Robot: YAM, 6 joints.
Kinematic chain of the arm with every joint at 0, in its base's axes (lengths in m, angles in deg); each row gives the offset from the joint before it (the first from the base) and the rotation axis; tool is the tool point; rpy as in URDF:
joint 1: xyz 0 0 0.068 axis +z
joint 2: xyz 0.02 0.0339 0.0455 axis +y
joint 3: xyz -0.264 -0.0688 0 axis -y
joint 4: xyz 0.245 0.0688 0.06 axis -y
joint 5: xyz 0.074 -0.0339 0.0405 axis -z
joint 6: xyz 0.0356 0 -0.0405 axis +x
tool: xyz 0 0 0 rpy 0 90 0
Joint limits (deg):
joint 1: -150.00..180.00
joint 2: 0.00..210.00
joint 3: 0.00..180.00
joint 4: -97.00..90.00
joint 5: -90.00..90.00
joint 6: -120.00..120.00
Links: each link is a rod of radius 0.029 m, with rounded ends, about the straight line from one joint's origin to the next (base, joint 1, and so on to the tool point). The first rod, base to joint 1, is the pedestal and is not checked.
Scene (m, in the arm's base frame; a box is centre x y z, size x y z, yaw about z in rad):
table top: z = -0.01
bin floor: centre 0.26 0.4 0 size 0.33 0.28 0.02 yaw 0.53
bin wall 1: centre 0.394 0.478 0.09 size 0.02 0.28 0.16 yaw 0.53
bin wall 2: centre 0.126 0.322 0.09 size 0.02 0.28 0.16 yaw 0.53
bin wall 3: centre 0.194 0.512 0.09 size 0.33 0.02 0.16 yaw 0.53
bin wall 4: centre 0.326 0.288 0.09 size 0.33 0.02 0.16 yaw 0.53
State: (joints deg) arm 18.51 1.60 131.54 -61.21 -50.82 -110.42
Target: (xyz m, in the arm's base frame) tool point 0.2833 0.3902 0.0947
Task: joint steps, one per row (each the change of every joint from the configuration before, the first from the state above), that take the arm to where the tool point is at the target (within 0.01 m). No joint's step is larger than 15 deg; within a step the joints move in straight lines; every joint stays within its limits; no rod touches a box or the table.
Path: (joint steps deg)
1: 3.26 13.84 -2.66 2.03 0.70 0.00
2: 3.26 13.85 -2.65 2.03 0.71 0.00
3: 3.25 13.84 -2.66 2.03 0.70 0.00
4: 3.26 13.85 -2.65 2.03 0.71 0.00
5: 3.26 13.84 -2.66 2.04 0.70 0.00
6: 3.26 13.85 -2.65 2.03 0.71 0.00
7: 3.26 13.84 -2.66 2.03 0.70 0.00
8: 3.26 13.84 -2.65 2.03 0.71 0.00
9: 3.25 13.85 -2.66 2.03 0.70 0.00
10: 3.26 13.84 -2.66 2.03 0.71 0.00

